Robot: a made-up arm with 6 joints. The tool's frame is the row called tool.
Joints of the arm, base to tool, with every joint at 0 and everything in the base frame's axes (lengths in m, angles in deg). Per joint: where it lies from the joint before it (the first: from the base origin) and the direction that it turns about. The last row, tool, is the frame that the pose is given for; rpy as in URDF.
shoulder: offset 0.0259 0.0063 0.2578 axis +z
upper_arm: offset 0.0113 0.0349 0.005 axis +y
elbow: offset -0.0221 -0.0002 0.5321 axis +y
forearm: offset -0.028 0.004 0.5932 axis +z
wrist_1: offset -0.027 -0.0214 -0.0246 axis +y
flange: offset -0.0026 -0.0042 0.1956 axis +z
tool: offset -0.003 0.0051 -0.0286 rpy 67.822 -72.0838 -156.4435
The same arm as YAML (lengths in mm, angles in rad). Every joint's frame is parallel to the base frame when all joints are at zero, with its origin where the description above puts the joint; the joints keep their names.
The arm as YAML. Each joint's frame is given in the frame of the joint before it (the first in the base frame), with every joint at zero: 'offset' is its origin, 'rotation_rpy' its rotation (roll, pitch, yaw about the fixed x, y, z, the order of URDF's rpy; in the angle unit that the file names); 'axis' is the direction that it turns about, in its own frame. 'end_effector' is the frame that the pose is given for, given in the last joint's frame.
length_unit: mm
angle_unit: rad
chain:
  - id: shoulder
    offset: [25.9, 6.3, 257.8]
    rotation_rpy: [0.0, 0.0, 0.0]
    axis: [0.0, 0.0, 1.0]
  - id: upper_arm
    offset: [11.3, 34.9, 5.0]
    rotation_rpy: [0.0, 0.0, 0.0]
    axis: [0.0, 1.0, 0.0]
  - id: elbow
    offset: [-22.1, -0.2, 532.1]
    rotation_rpy: [0.0, 0.0, 0.0]
    axis: [0.0, 1.0, 0.0]
  - id: forearm
    offset: [-28.0, 4.0, 593.2]
    rotation_rpy: [0.0, 0.0, 0.0]
    axis: [0.0, 0.0, 1.0]
  - id: wrist_1
    offset: [-27.0, -21.4, -24.6]
    rotation_rpy: [0.0, 0.0, 0.0]
    axis: [0.0, 1.0, 0.0]
  - id: flange
    offset: [-2.6, -4.2, 195.6]
    rotation_rpy: [0.0, 0.0, 0.0]
    axis: [0.0, 0.0, 1.0]
end_effector:
  offset: [-3.0, 5.1, -28.6]
  rotation_rpy: [1.1837, -1.2581, -2.7305]

